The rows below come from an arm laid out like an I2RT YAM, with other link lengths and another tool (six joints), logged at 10 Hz.
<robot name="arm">
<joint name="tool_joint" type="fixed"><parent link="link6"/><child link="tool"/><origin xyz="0.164 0 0.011" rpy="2.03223 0.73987 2.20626"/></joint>
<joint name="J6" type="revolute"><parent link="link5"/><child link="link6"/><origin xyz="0.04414 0 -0.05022" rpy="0 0 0"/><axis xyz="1 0 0"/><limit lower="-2.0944" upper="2.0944"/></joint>
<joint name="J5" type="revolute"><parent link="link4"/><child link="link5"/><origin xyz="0.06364 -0.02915 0.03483" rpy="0 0 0"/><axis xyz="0 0 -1"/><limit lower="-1.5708" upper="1.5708"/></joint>
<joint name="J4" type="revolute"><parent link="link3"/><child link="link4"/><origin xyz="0.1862 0.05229 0.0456" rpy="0 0 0"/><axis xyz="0 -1 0"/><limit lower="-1.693" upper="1.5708"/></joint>
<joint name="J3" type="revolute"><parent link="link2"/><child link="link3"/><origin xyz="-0.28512 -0.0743 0" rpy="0 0 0"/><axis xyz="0 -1 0"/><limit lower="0" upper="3.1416"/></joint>
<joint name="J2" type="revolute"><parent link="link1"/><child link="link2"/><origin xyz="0.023 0.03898 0.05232" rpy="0 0 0"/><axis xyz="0 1 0"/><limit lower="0" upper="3.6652"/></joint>
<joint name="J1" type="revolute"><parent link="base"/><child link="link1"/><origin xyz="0 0 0.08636" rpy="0 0 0"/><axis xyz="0 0 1"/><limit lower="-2.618" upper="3.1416"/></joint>
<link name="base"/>
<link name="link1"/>
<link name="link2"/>
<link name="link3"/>
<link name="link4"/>
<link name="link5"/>
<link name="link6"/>
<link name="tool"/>
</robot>
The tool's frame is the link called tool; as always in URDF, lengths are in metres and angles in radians.
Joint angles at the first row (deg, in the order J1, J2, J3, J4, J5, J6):
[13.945 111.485 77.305 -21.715 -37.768 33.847]
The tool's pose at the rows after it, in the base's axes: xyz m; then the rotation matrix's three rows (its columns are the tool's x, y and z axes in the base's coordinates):
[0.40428 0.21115 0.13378], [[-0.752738 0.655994 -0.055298], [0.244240 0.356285 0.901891], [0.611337 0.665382 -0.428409]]
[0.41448 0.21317 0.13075], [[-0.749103 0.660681 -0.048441], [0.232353 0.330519 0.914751], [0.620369 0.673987 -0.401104]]
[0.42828 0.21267 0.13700], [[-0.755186 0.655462 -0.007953], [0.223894 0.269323 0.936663], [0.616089 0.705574 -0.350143]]
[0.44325 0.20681 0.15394], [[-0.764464 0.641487 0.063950], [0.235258 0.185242 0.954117], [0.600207 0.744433 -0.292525]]
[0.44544 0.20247 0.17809], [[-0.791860 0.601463 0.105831], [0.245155 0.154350 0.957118], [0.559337 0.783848 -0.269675]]
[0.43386 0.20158 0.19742], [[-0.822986 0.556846 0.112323], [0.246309 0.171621 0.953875], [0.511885 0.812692 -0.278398]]
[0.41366 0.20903 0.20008], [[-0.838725 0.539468 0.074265], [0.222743 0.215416 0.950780], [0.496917 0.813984 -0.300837]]
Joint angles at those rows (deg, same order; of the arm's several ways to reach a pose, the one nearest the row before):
[13.370 114.344 79.450 -21.416 -38.292 34.219]
[12.809 116.368 80.417 -19.378 -39.735 35.384]
[11.830 116.906 79.532 -13.866 -41.416 38.677]
[10.640 115.623 77.708 -7.133 -41.987 43.691]
[10.283 112.276 76.327 -4.618 -41.434 45.197]
[10.709 107.998 74.423 -5.101 -40.580 43.679]
[12.151 105.218 72.334 -7.011 -40.430 41.276]

